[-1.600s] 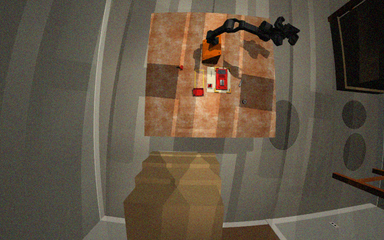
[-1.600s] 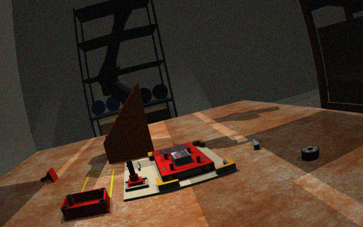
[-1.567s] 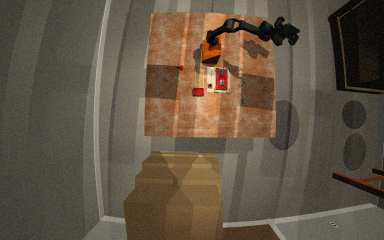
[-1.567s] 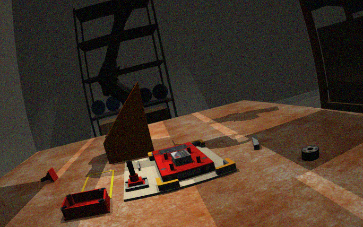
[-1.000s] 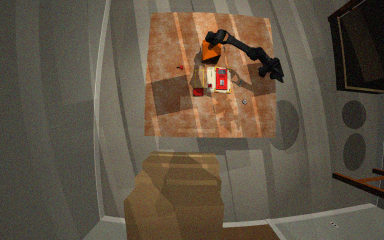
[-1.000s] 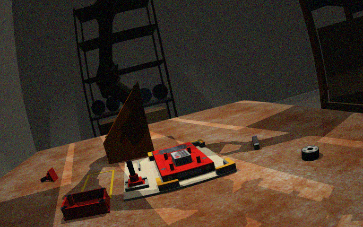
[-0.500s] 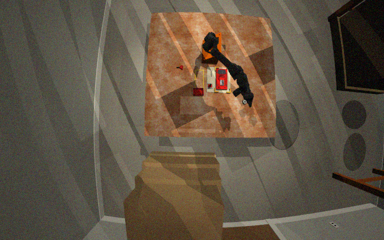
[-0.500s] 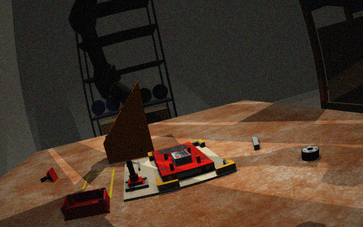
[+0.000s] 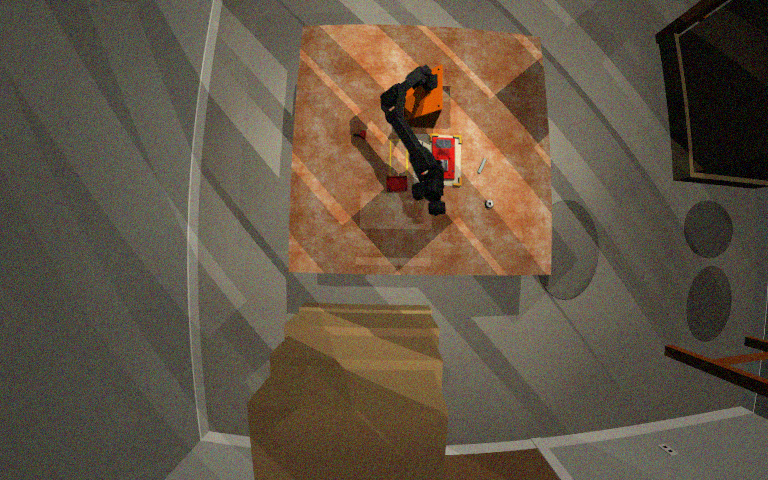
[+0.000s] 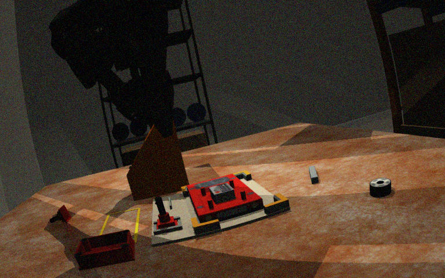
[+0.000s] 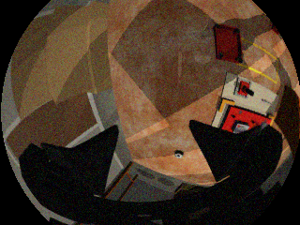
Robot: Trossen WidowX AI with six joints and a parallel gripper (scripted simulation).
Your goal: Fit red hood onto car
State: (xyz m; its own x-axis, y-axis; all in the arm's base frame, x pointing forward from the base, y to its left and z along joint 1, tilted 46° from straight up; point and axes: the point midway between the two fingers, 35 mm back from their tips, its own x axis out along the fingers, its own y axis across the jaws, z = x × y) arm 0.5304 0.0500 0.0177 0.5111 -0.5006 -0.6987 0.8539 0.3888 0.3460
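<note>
Now: the red hood 180 mm below my gripper tip, 150 mm to the right of it and 120 mm behind it. Round my gripper tip: dark ring (300 mm to the left, 180 mm below, 50 mm behind); then grey engine block (220 mm behind, 170 mm below, 70 mm to the left); then black post (180 mm behind, 160 mm below, 50 mm to the right).
</note>
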